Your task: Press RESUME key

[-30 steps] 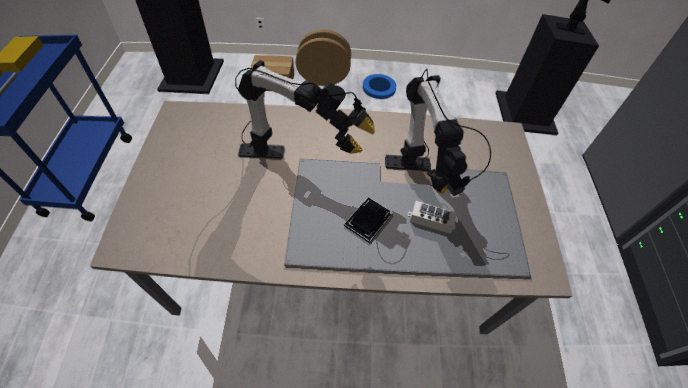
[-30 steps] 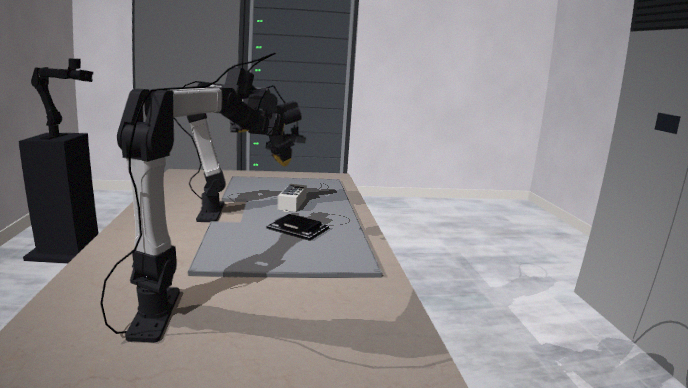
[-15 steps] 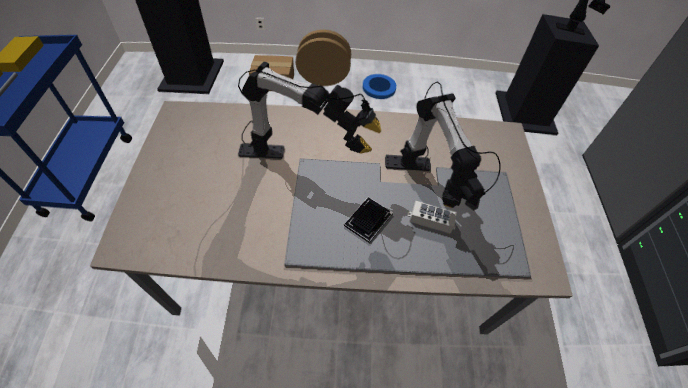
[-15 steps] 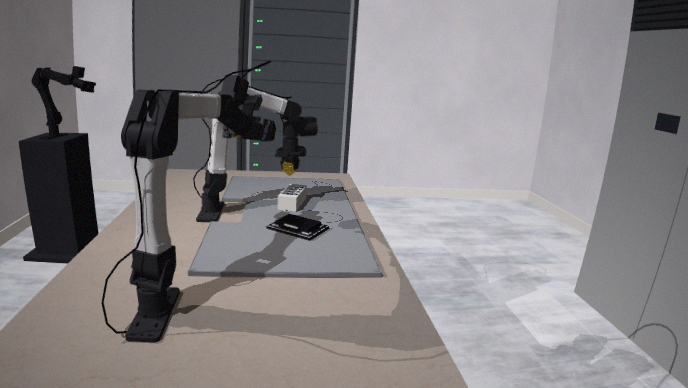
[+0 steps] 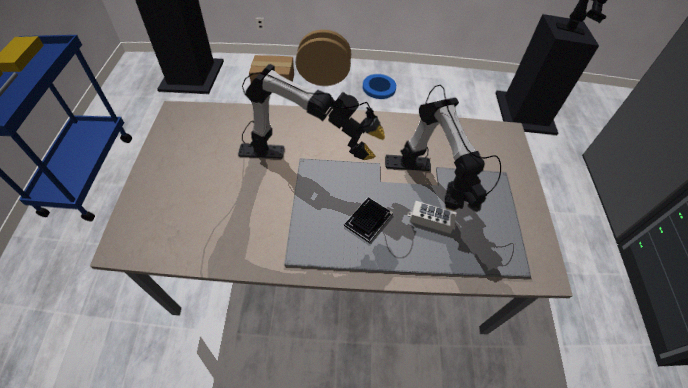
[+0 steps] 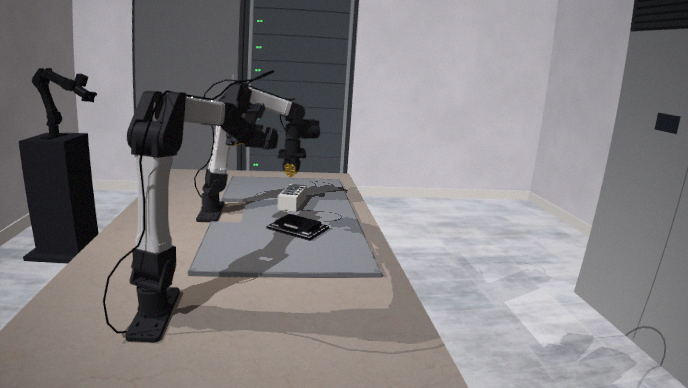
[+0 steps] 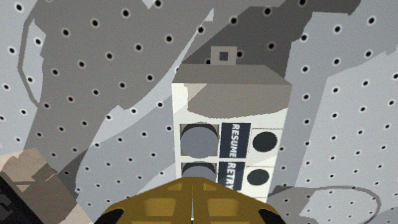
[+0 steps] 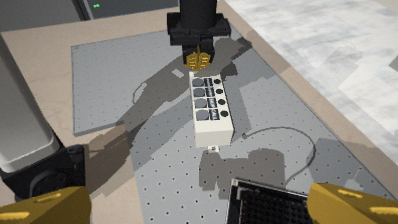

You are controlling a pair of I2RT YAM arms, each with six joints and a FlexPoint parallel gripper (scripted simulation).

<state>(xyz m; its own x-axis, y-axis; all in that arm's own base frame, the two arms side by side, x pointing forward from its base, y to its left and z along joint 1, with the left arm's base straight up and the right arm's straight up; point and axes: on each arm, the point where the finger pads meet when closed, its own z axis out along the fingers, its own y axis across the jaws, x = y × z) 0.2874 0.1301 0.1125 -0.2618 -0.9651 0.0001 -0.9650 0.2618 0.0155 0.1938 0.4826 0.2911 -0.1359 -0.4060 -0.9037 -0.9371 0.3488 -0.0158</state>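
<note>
Right now the operator panel is 60 mm below my left hand, 40 mm to the right of it and 10 mm behind it. The rest, counted from my left hand: black device (300 mm to the right, 80 mm below, 30 mm ahead).
</note>
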